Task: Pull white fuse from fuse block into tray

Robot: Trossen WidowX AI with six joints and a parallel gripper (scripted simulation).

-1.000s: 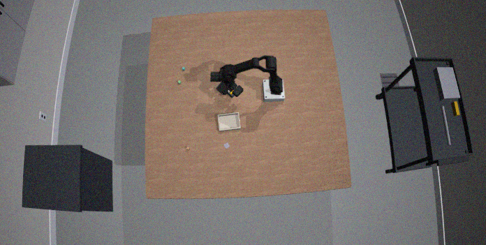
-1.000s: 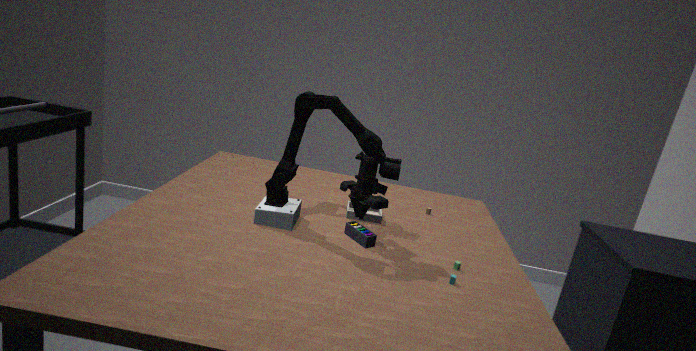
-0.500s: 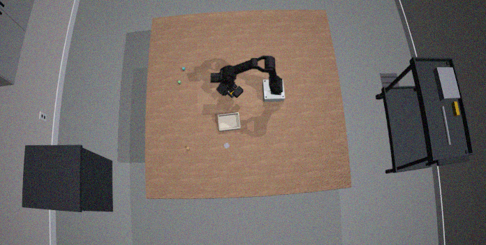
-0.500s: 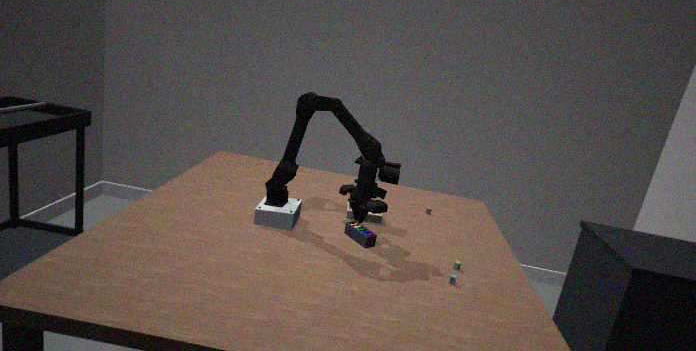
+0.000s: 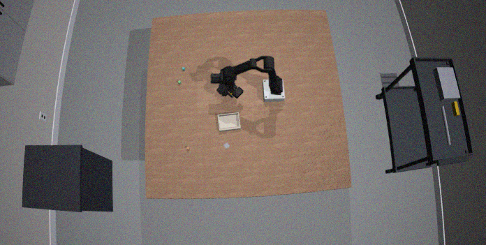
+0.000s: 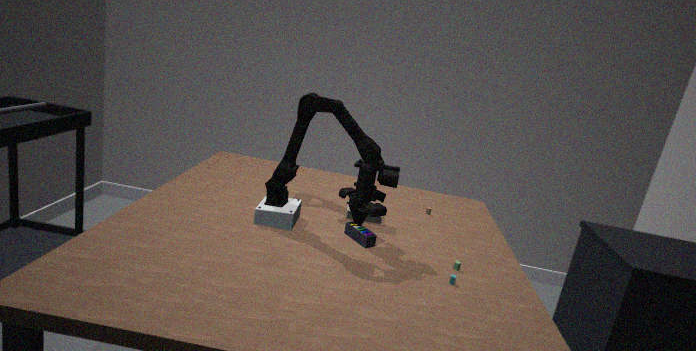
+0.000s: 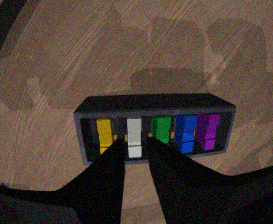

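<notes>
Right now my gripper tip is 20 cm to the right of the tray, 4 cm above it and 1 cm past it. From my gripper tip the other things lie so: orange fuse 38 cm to the left, 24 cm ahead, 3 cm below; then teal fuse 32 cm ahead, 14 cm to the right, 3 cm below; then green fuse 34 cm ahead, 5 cm to the right, 3 cm below.
</notes>
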